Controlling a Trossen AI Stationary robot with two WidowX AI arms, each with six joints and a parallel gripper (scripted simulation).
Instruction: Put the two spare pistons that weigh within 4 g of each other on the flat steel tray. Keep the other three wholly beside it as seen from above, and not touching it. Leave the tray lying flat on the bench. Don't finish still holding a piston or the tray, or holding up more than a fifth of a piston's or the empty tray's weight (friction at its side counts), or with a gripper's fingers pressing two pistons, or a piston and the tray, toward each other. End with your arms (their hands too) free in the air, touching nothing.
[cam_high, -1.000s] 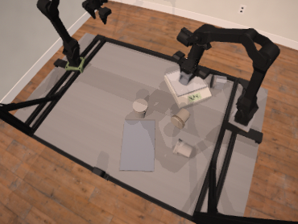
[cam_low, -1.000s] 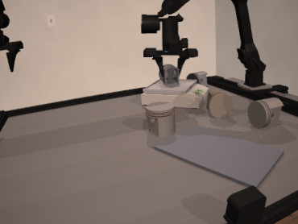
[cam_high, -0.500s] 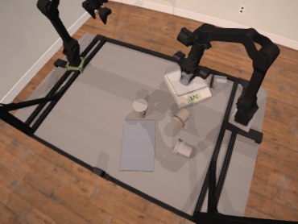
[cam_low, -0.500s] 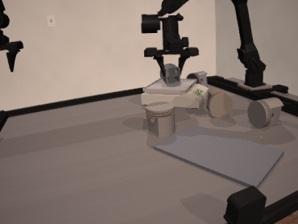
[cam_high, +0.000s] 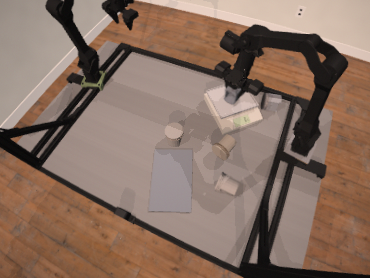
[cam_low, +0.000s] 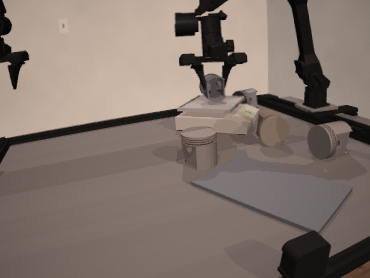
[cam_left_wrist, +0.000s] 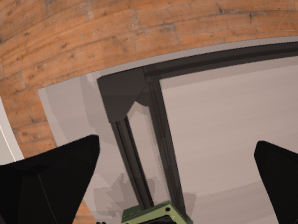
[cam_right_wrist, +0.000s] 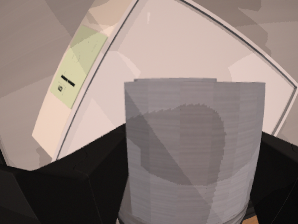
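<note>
Right now my right hand is 10 cm above the weighing scale. From my right hand the other things lie so: dark piston: 3 cm below, 1 cm ahead; flat steel tray: 39 cm behind, 13 cm below, 10 cm to the left.
</note>
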